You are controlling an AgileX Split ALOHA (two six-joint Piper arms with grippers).
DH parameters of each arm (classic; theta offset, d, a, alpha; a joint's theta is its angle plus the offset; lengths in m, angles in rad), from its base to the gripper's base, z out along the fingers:
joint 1: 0 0.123 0 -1.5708
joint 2: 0.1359 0 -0.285 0
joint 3: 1.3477 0 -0.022 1.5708
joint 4: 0 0.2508 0 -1.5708
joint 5: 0 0 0.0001 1.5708
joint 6: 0 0.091 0 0
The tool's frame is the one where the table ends.
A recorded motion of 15 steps. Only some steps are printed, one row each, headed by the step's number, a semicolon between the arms.
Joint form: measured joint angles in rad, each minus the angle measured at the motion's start. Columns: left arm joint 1, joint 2, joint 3, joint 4, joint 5, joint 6; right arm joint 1, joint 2, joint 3, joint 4, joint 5, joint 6.
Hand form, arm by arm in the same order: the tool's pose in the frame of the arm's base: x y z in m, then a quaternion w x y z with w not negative. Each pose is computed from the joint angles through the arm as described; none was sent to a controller.
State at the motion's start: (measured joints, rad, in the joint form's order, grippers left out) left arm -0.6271 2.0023 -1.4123 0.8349 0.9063 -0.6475; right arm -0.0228 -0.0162 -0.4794 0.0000 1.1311 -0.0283
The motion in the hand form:
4: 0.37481 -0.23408 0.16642 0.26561 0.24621 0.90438 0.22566; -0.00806 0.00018 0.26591 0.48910 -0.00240 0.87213 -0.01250
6: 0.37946 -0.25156 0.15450 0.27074 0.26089 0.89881 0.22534; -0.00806 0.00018 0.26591 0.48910 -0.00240 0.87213 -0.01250
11: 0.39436 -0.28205 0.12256 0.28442 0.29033 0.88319 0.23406; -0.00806 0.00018 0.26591 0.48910 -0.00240 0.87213 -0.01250
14: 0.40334 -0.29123 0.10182 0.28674 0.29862 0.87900 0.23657; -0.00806 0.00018 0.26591 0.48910 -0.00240 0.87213 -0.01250
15: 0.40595 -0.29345 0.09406 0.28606 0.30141 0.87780 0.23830; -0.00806 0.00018 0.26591 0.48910 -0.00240 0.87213 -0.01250
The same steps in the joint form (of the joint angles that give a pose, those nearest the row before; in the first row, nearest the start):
4: -0.0526 0.1346 -0.1184 0.0156 -0.0089 0.0000; 0.0000 0.0000 0.0000 0.0000 0.0000 0.0000
6: -0.0771 0.1973 -0.1791 0.0270 -0.0113 0.0000; 0.0000 0.0000 0.0000 0.0000 0.0000 0.0000
11: -0.1091 0.3494 -0.3234 0.0767 -0.0197 0.0000; 0.0000 0.0000 0.0000 0.0000 0.0000 0.0000
14: -0.1112 0.4302 -0.3937 0.0935 -0.0299 -0.0012; 0.0000 0.0000 0.0000 0.0000 0.0000 0.0000
15: -0.1112 0.4573 -0.4151 0.0988 -0.0321 -0.0012; 0.0000 0.0000 0.0000 0.0000 0.0000 0.0000

